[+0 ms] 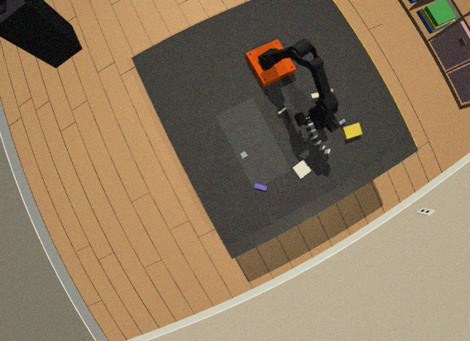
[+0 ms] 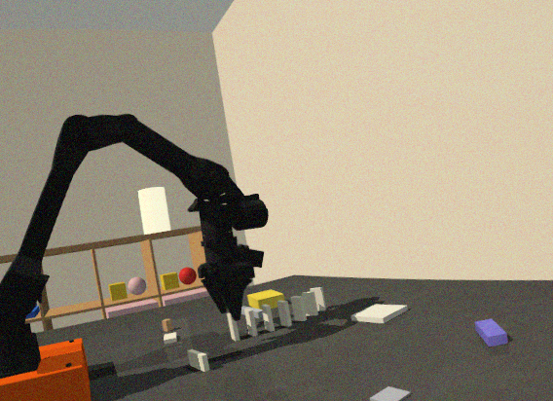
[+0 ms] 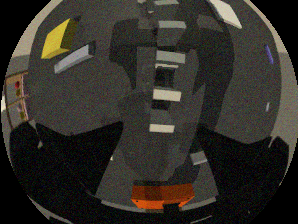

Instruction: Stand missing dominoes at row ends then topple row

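Right now the small tan cube is 7 cm behind my gripper tip, 22 cm to the left of it and 3 cm below it. Also, from my gripper tip: white tile: 22 cm ahead, 16 cm to the right, 4 cm below; then grey bar: 12 cm ahead, 15 cm to the left, 4 cm below; then yellow block: 19 cm ahead, 20 cm to the left, 3 cm below.
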